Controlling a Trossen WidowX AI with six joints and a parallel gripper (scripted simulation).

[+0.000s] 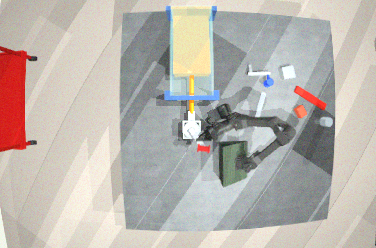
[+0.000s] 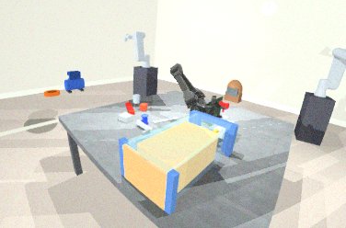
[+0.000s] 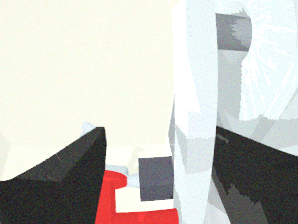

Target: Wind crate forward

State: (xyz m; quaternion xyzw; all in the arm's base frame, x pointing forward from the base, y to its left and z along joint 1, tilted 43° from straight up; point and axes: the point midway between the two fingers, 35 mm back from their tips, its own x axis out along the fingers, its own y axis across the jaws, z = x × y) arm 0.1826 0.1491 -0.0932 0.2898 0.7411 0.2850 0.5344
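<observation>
My gripper tip is 10 mm past the winch handle with red grip, 10 mm to the left of it and 10 mm above it. Also, from my gripper tip: blue frame: 210 mm ahead, 10 mm to the right, 20 mm below; white bar: 90 mm ahead, 380 mm to the right, 120 mm below; white winch: 30 mm ahead, 10 mm to the left, 90 mm below.
</observation>
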